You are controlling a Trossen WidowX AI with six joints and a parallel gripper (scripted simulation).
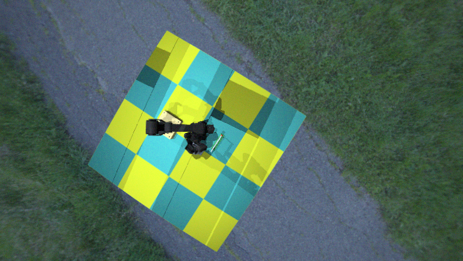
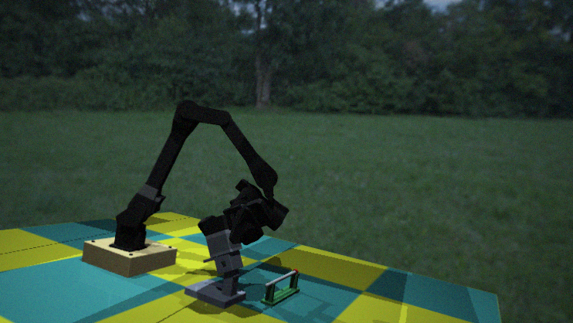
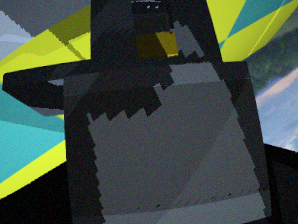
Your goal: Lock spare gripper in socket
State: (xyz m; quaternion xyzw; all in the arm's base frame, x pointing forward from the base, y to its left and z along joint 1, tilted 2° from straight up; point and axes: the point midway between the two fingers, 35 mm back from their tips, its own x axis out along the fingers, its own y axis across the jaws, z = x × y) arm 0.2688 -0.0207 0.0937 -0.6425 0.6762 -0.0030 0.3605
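My gripper tip is now 1 cm to the right of the spare gripper. From my gripper tip the other things lie so: green cradle (12 cm to the left, 12 cm ahead, 10 cm below); socket (7 cm below, 1 cm to the left, 1 cm ahead).
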